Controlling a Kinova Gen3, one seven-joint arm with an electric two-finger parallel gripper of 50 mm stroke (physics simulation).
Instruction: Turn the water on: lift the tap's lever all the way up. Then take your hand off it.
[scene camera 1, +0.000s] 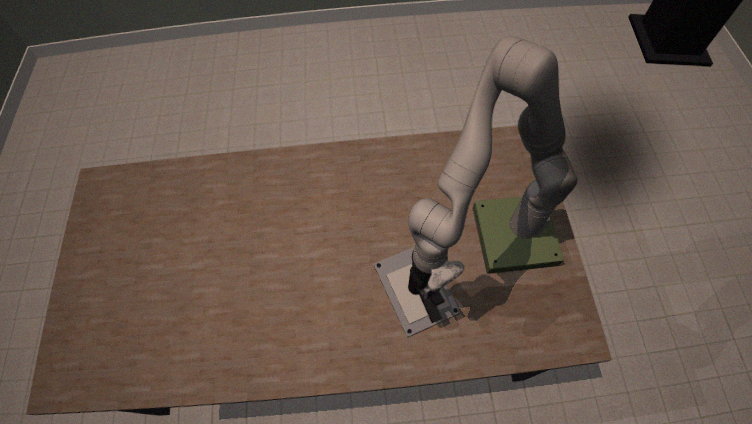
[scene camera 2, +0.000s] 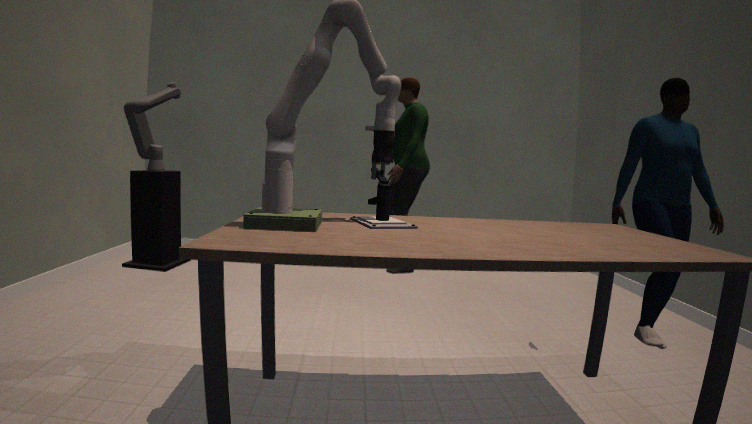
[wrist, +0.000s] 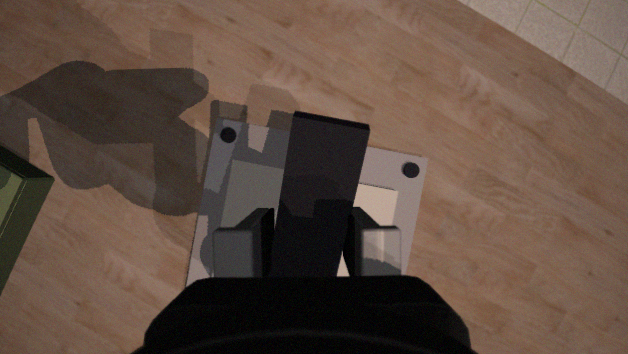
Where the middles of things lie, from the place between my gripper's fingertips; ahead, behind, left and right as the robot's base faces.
Scene:
I see my gripper 20 mm to the left of the black lever (wrist: 325, 155) and 10 mm short of it. Round my hand: pale base plate (scene camera 1: 402, 259) 150 mm below, 60 mm to the right, 30 mm ahead.

